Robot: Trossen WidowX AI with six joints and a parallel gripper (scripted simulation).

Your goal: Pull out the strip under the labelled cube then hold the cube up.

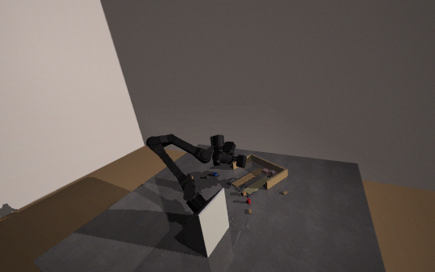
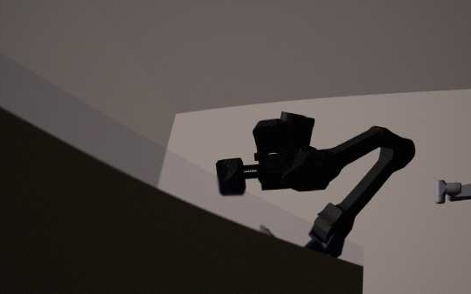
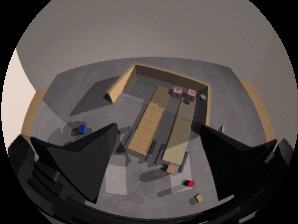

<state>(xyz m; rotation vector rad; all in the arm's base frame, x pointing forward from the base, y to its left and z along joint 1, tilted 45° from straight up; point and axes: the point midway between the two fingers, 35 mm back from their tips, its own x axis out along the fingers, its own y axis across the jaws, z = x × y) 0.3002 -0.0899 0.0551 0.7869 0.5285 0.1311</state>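
Right now the small red piece is 19 cm below my gripper tip, 9 cm to the right of it and 9 cm behind it. Also, from my gripper tip: small blue piece 23 cm to the left, 19 cm below, 8 cm ahead.
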